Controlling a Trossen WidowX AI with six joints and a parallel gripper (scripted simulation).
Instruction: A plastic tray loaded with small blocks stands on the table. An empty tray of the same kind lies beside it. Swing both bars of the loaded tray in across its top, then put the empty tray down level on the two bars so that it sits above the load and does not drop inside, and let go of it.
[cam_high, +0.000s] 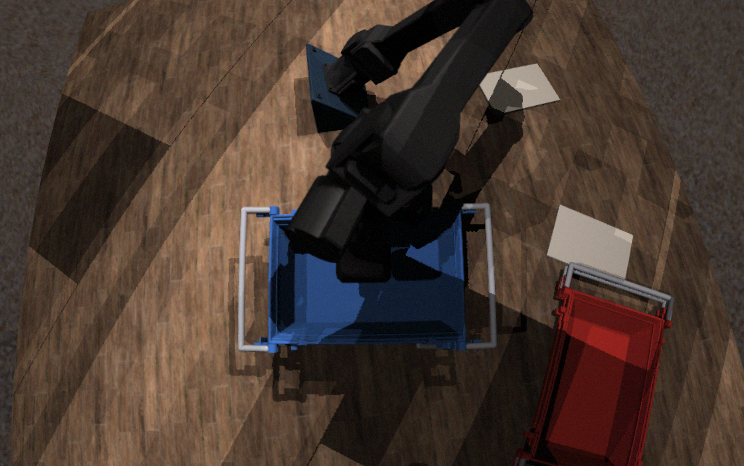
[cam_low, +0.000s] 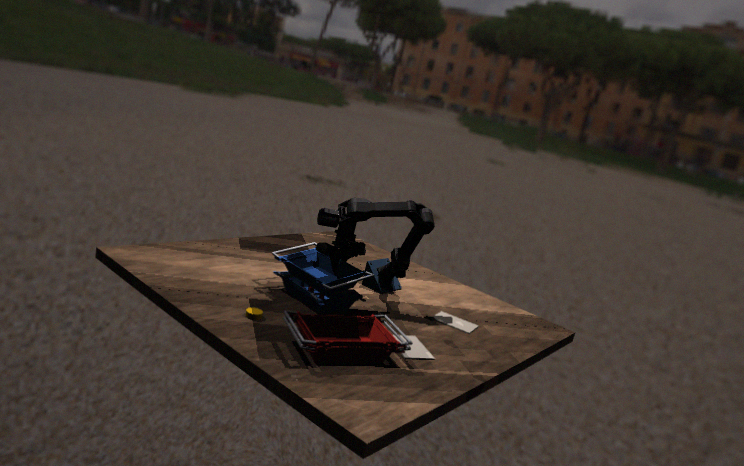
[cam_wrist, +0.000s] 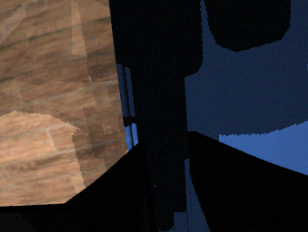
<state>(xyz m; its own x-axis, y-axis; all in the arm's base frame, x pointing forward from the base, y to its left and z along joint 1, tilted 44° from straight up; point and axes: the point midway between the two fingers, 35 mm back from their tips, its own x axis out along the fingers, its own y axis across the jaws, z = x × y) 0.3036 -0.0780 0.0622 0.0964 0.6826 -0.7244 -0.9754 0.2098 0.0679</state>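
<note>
Right now the blue tray is 70 mm ahead of my gripper tip, 20 mm above it and 10 mm to the right of it. The rest, counted from my gripper tip: yellow block: 360 mm ahead, 90 mm below, 10 mm to the right.
</note>
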